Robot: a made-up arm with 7 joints. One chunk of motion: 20 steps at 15 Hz.
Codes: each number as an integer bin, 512 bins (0 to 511) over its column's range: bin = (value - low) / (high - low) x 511, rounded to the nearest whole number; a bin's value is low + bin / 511 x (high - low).
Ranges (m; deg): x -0.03..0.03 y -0.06..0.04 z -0.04..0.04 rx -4..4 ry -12..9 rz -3..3
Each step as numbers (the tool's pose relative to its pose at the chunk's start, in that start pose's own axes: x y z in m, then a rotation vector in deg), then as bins.
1 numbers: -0.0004 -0.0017 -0.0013 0.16 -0.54 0.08
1 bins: 252 298 247 266 279 262
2 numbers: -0.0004 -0.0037 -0.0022 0.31 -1.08 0.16
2 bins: 252 288 241 275 266 269
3 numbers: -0.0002 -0.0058 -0.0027 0.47 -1.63 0.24
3 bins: 254 277 238 286 252 276
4 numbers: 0.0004 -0.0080 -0.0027 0.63 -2.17 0.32
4 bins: 259 266 238 296 239 283
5 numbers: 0.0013 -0.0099 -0.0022 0.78 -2.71 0.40
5 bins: 267 256 241 305 226 290
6 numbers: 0.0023 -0.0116 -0.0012 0.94 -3.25 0.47
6 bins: 275 247 248 316 213 296
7 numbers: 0.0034 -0.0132 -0.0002 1.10 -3.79 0.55
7 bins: 284 239 254 326 200 302
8 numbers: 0.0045 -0.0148 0.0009 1.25 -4.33 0.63
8 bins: 294 231 261 335 187 309
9 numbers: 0.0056 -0.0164 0.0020 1.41 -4.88 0.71
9 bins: 303 223 268 346 173 316
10 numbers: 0.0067 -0.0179 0.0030 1.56 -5.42 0.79
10 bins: 313 215 275 355 160 323
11 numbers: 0.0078 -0.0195 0.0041 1.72 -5.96 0.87
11 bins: 322 207 282 365 147 330
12 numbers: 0.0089 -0.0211 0.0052 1.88 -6.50 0.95
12 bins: 331 199 289 376 134 336
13 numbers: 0.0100 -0.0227 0.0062 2.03 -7.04 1.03
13 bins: 341 191 295 385 121 343
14 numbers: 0.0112 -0.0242 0.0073 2.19 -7.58 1.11
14 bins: 351 183 302 395 108 350
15 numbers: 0.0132 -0.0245 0.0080 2.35 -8.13 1.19
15 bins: 368 181 307 406 94 357
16 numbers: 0.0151 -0.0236 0.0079 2.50 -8.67 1.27
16 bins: 384 186 306 415 81 364
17 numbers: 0.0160 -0.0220 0.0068 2.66 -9.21 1.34
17 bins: 392 194 299 425 68 370
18 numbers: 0.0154 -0.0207 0.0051 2.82 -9.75 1.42
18 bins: 387 201 288 436 55 376
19 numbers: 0.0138 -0.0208 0.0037 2.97 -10.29 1.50
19 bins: 373 200 279 445 42 383
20 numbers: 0.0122 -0.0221 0.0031 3.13 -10.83 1.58
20 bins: 359 194 275 455 28 390
